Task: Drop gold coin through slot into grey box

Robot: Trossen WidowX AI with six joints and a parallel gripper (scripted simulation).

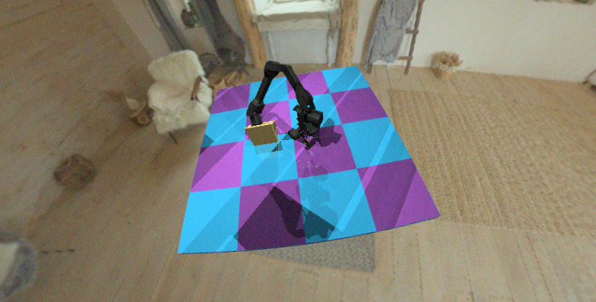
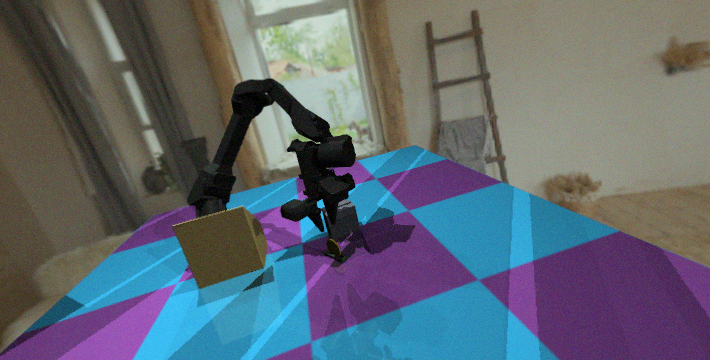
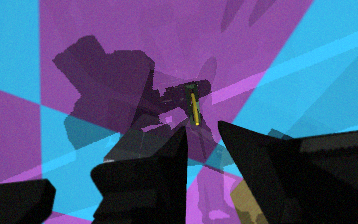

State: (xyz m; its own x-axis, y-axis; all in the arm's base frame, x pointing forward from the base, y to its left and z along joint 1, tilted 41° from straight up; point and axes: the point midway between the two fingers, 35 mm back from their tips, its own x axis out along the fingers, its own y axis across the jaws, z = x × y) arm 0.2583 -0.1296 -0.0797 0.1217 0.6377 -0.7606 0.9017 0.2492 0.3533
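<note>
My gripper tip is now 60 mm above the gold coin.
</note>
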